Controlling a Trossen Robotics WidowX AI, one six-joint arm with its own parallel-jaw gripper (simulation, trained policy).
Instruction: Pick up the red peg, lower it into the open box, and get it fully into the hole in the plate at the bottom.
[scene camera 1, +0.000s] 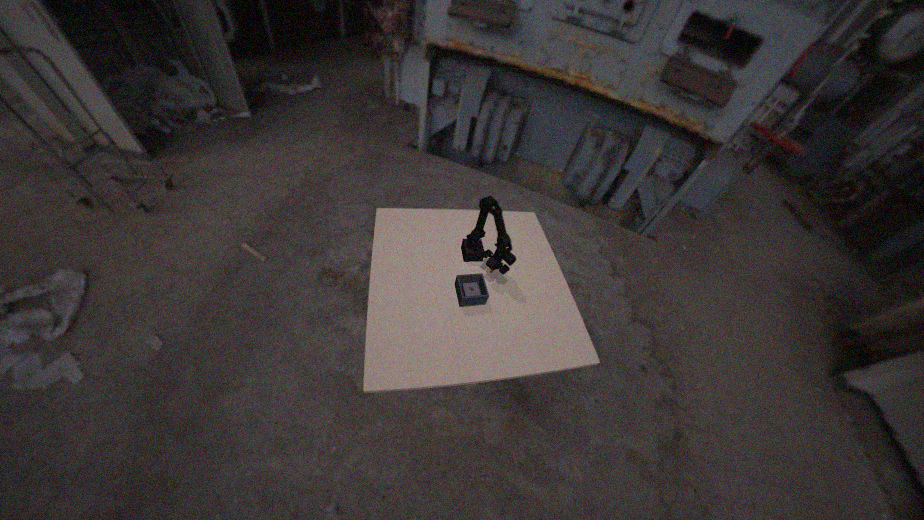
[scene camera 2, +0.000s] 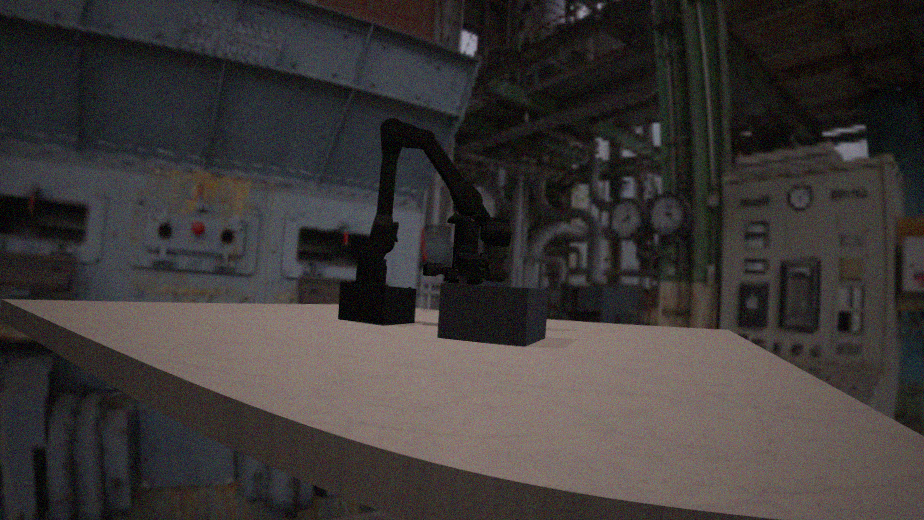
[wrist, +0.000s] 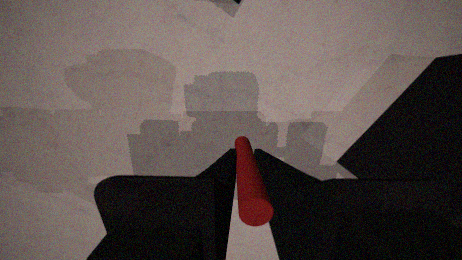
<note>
I see my gripper, a red peg and a dark grey box.
</note>
